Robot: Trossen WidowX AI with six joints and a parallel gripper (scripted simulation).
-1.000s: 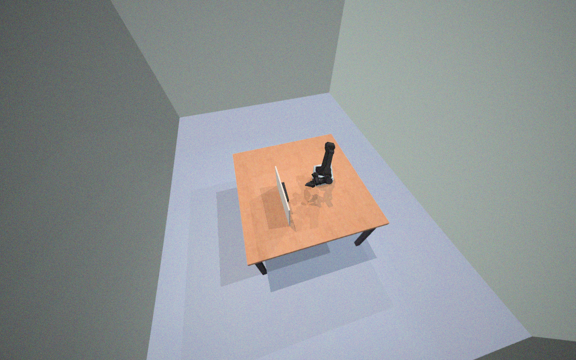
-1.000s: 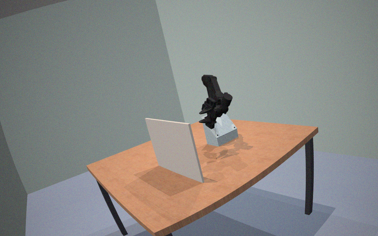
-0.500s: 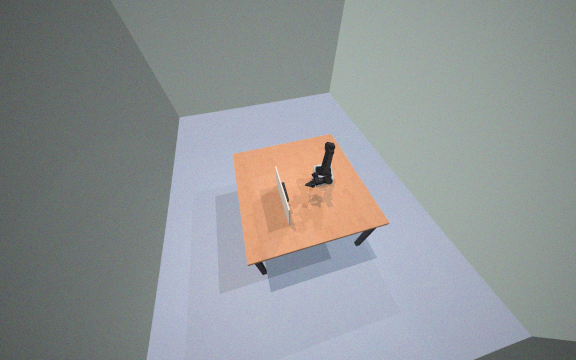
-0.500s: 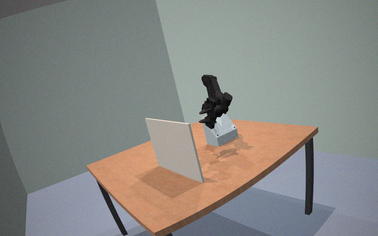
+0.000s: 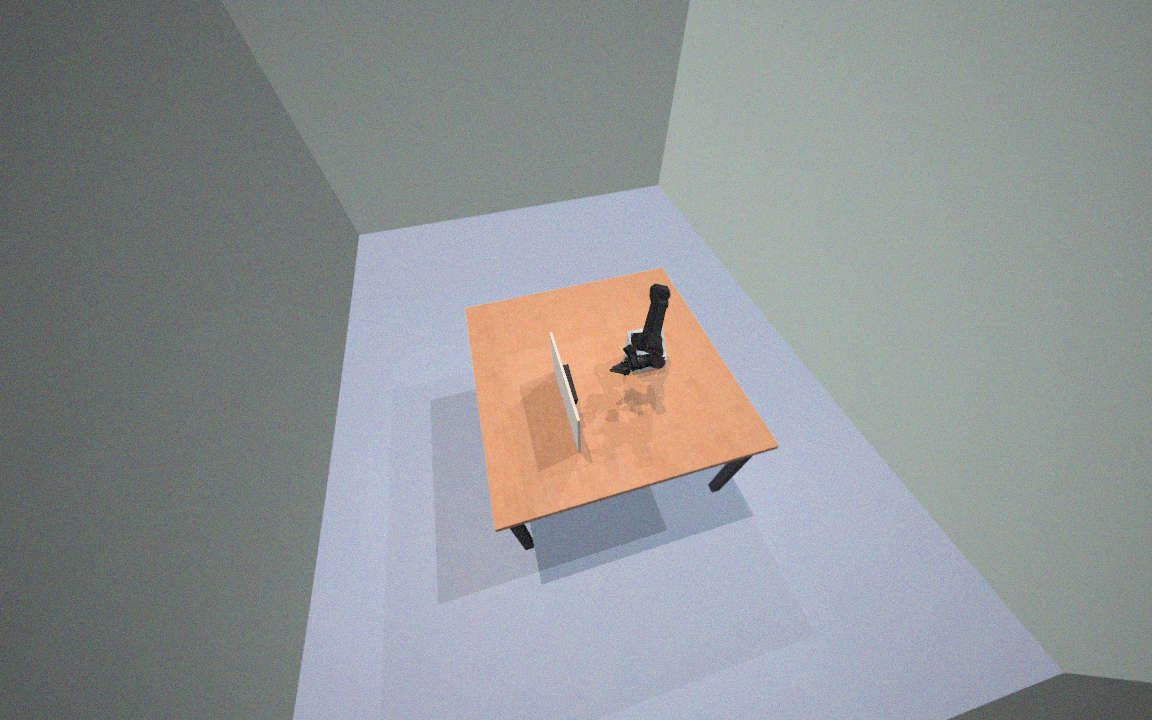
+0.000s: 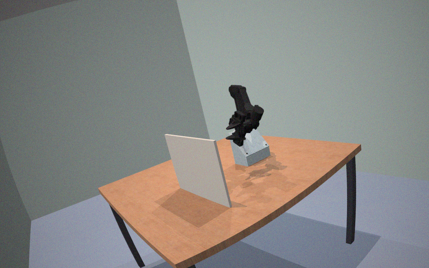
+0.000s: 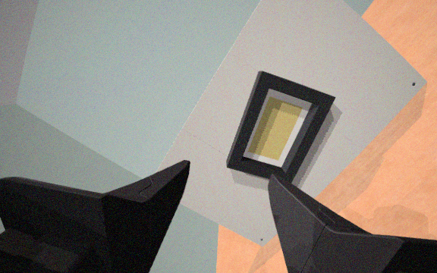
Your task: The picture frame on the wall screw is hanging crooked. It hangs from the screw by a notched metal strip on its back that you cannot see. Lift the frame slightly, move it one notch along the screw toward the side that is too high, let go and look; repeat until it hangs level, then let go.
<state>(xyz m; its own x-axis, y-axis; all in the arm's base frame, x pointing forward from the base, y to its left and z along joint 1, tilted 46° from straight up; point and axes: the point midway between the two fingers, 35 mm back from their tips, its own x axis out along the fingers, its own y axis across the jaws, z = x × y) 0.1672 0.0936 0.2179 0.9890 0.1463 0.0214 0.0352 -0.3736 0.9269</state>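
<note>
The picture frame is 20 cm ahead of my gripper tip and 9 cm below it. Also, from my gripper tip: wall panel: 21 cm ahead, 2 cm to the left, 10 cm below.
</note>
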